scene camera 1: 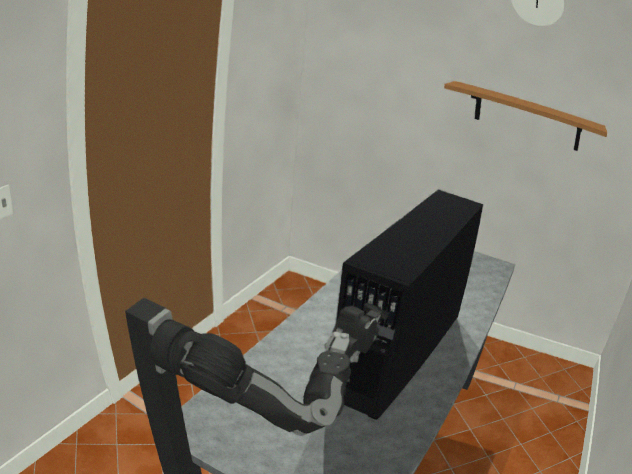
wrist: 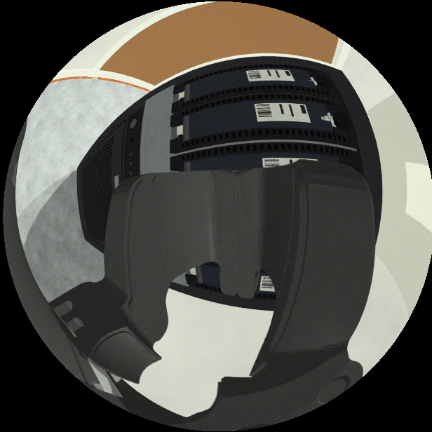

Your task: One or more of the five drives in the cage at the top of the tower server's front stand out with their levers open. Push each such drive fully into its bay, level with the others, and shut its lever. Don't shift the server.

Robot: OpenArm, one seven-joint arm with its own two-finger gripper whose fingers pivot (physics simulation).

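The black tower server [scene camera 1: 433, 285] [wrist: 367, 165] stands on the table, its drive cage at the top of its front. In the wrist view, the first drive [wrist: 220, 83] and second drive [wrist: 220, 118] look level, with no lever standing out. The third drive [wrist: 225, 163] shows as a strip above the fingers, and the fifth drive [wrist: 207, 280] shows in part below them; the fourth is hidden. In the scene view, the fifth drive [scene camera 1: 393, 303] is at the right. My gripper [scene camera 1: 378, 317] [wrist: 244, 235] is shut and empty, in front of the cage's right part. Contact cannot be told.
The grey table [scene camera 1: 285, 341] [wrist: 60, 140] extends around the server. The arm's dark post [scene camera 1: 160, 387] stands at the table's near left. A wooden shelf [scene camera 1: 525, 106] is on the back wall, and a brown door [scene camera 1: 153, 153] is at the left.
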